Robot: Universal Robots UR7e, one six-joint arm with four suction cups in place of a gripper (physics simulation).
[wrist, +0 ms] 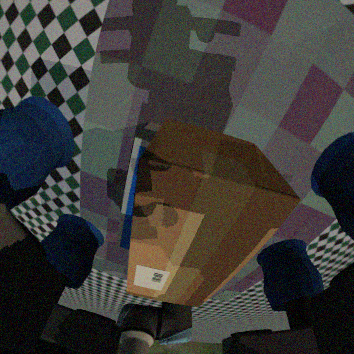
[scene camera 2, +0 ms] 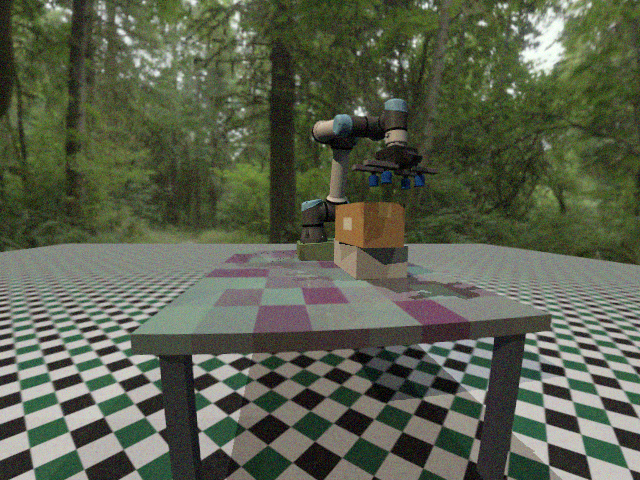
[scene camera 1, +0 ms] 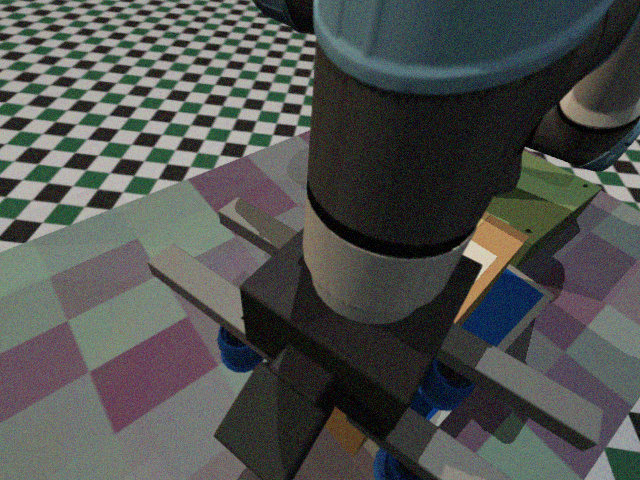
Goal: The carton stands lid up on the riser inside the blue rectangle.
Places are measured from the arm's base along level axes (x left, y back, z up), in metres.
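Pixels of known places: hand at its tool point: [wrist: 186,211] [scene camera 2: 396,185]; arm's base at its link origin: [scene camera 2: 314,241].
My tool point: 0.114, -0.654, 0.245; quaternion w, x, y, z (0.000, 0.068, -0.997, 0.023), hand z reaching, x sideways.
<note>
Ahead of a thing's pixels: the offset from my tool point to its top centre, as dx, dy, dz. Level surfaces: height alone.
The orange-brown carton {-0.034, +0.164, -0.056} [scene camera 1: 500,235] [scene camera 2: 369,224] [wrist: 225,235] stands level on the pale riser {+0.008, +0.241, -0.210} [scene camera 1: 525,322] [scene camera 2: 379,269] [wrist: 131,176]. A white label shows near one end of its upper face in the wrist view; the lid seam is not clear. Part of the blue rectangle {+0.008, +0.241, -0.210} [scene camera 1: 504,307] [wrist: 132,210] shows uncovered along one long side of the carton; its far side is hidden. My gripper [scene camera 1: 343,366] [scene camera 2: 396,180] [wrist: 187,212] is open, its blue suction cups off and clear above the carton. In scene camera 1, the arm and gripper hide most of the carton.
The patchwork table {dz -0.330} [scene camera 1: 155,361] [scene camera 2: 232,315] extends around the riser. The green base plate [scene camera 1: 550,209] [scene camera 2: 315,251] of my arm is beyond the carton's far end. Shadows of the arm and gripper fall on the table in the wrist view.
</note>
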